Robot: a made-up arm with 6 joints.
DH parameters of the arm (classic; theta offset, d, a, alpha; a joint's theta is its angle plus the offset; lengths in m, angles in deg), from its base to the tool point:
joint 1: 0 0.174 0 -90
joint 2: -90 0 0.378 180
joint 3: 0 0 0 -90
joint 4: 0 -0.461 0 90
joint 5: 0 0.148 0 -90
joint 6: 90 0 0 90
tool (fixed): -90 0 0 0
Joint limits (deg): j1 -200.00..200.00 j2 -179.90..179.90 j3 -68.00..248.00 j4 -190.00..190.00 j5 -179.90..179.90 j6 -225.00..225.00
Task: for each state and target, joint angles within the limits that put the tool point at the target. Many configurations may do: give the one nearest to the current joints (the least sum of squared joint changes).
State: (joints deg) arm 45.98 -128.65 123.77 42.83 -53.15 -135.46
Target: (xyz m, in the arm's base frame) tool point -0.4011 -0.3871 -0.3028
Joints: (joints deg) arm 33.50 -95.41 140.15 46.74 -53.15 -135.46
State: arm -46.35 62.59 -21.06 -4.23 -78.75 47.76
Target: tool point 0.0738 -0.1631 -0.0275
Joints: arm -18.74 52.66 -51.27 -27.94 -78.75 47.76
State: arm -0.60 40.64 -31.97 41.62 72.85 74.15
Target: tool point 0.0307 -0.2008 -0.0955
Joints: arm -39.66 66.10 -56.03 24.20 72.85 74.15
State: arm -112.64 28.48 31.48 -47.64 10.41 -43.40
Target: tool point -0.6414 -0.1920 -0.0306
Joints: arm -154.00 66.88 30.74 -42.80 10.41 -43.40
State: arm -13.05 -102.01 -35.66 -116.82 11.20 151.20
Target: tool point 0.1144 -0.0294 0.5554
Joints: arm -28.84 -60.27 -19.15 -101.47 11.20 151.20
